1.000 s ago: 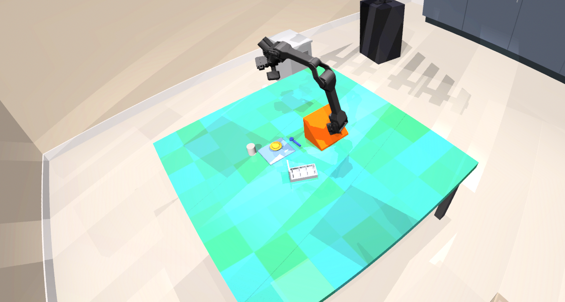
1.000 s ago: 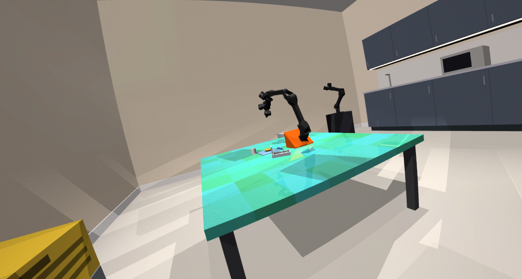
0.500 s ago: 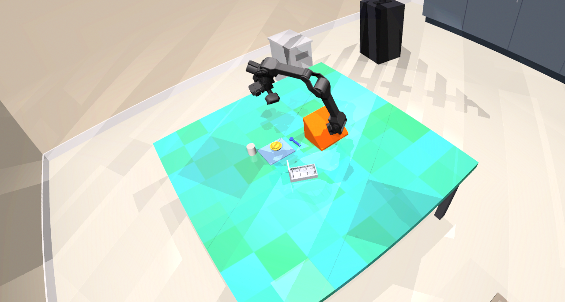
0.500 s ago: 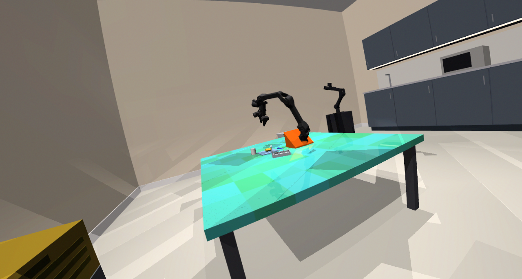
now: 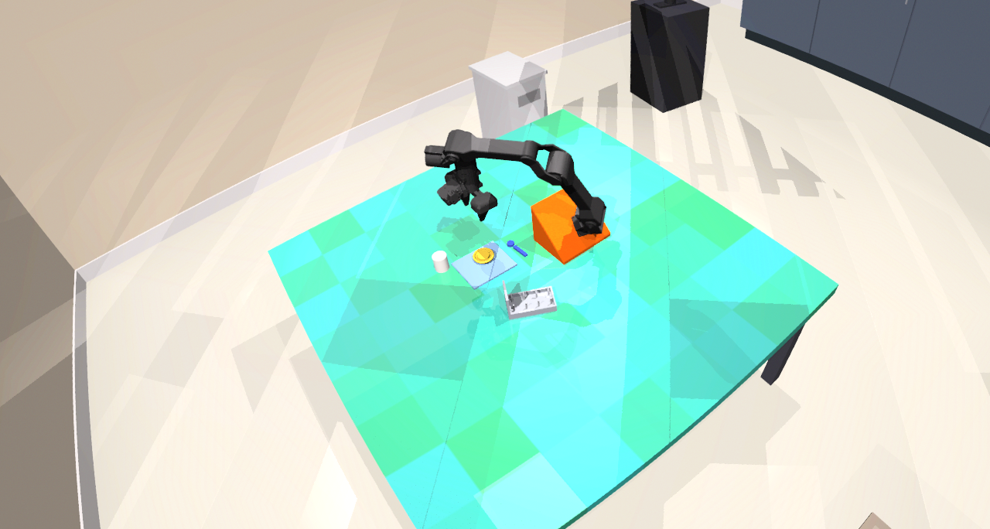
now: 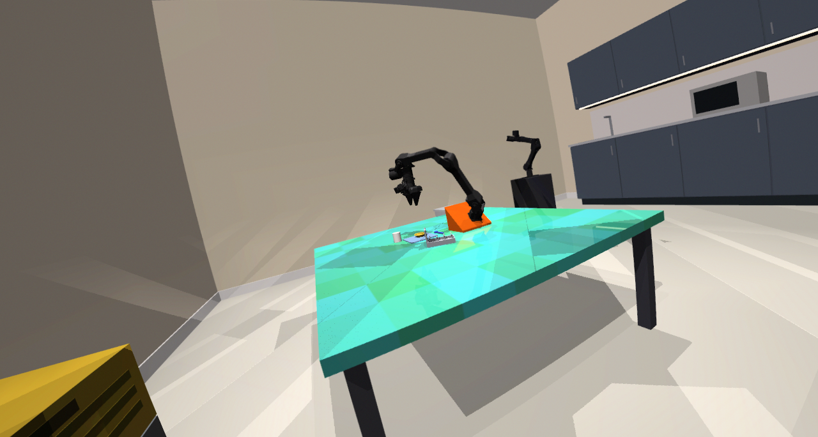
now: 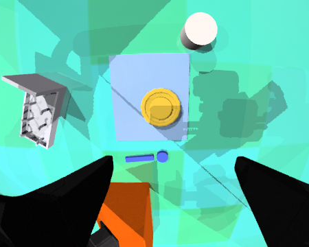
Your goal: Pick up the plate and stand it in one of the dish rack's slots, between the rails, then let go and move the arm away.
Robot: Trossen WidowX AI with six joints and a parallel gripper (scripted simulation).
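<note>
My gripper tip is now 16 cm above the yellow plate and 1 cm to the right of it. Also, from my gripper tip: blue spoon: 18 cm below, 10 cm behind, 1 cm to the left; then pale blue mat: 18 cm below, 3 cm to the left, 1 cm ahead; then cup: 15 cm below, 12 cm ahead, 3 cm to the right.
</note>
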